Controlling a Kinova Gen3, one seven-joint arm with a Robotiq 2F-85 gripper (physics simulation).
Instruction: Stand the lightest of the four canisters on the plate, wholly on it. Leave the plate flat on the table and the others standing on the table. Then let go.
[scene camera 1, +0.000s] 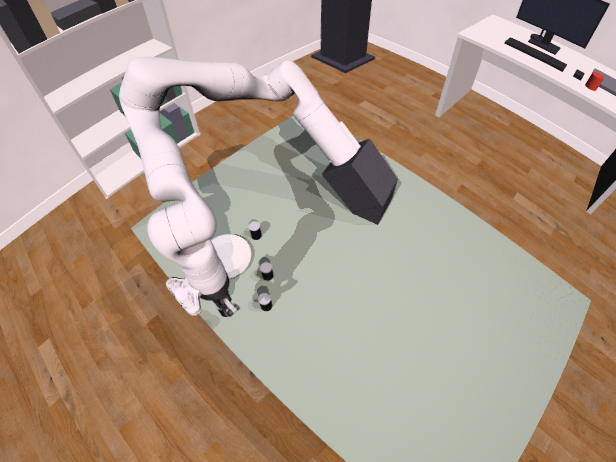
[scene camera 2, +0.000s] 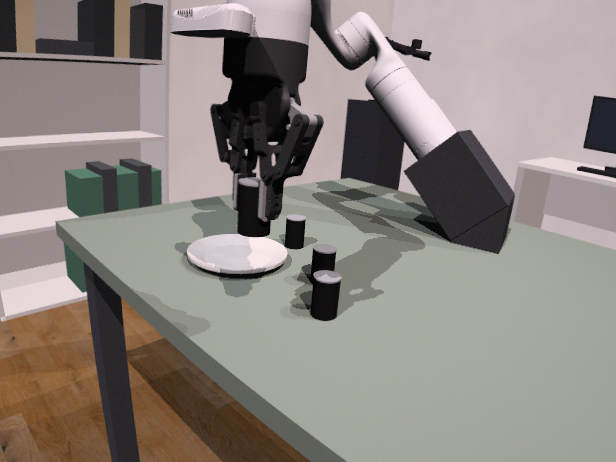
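Pixels of known places: gripper, fingertip midpoint: (scene camera 1: 225, 307) (scene camera 2: 255, 214); arm's base, link origin: (scene camera 1: 345, 156) (scene camera 2: 438, 149).
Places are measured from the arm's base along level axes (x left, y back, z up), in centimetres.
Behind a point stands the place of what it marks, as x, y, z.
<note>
My gripper (scene camera 1: 229, 308) {11.8, -54.1, -2.9} (scene camera 2: 252, 202) {11.8, -54.1, -2.9} points down and is shut on a black canister (scene camera 2: 252, 220) {13.0, -55.4, -2.9} with a grey top. It holds the canister upright in the air; in the scene camera 2 view it shows above and behind the plate's far rim. The white plate (scene camera 1: 243, 256) {-3.2, -39.1, -15.8} (scene camera 2: 200, 256) {-8.9, -48.0, -15.6} lies flat on the table, partly hidden by the arm in the scene camera 1 view. Three other black canisters with grey tops stand on the table beside the plate: one (scene camera 1: 255, 231) {-5.2, -32.1, -12.1} (scene camera 2: 295, 233) {-5.3, -32.5, -13.6}, a middle one (scene camera 1: 266, 272) {7.6, -38.7, -11.4} (scene camera 2: 324, 257) {7.5, -39.0, -12.1}, and one (scene camera 1: 265, 303) {14.2, -44.9, -11.4} (scene camera 2: 325, 299) {14.1, -45.4, -13.6} nearest camera 2. Their weights cannot be seen.
The green table (scene camera 1: 400, 310) {40.0, -19.3, -16.4} (scene camera 2: 450, 325) {24.5, -33.8, -16.4} bears the arm's dark base block (scene camera 1: 362, 182) {10.0, -3.9, -0.7} (scene camera 2: 460, 187) {8.3, -4.4, -5.6}. The arm reaches over the plate's side of the table, near the table's edge. A white shelf unit (scene camera 1: 75, 150) (scene camera 2: 165, 115) and a white desk (scene camera 1: 457, 75) (scene camera 2: 532, 192) stand beyond the table.
</note>
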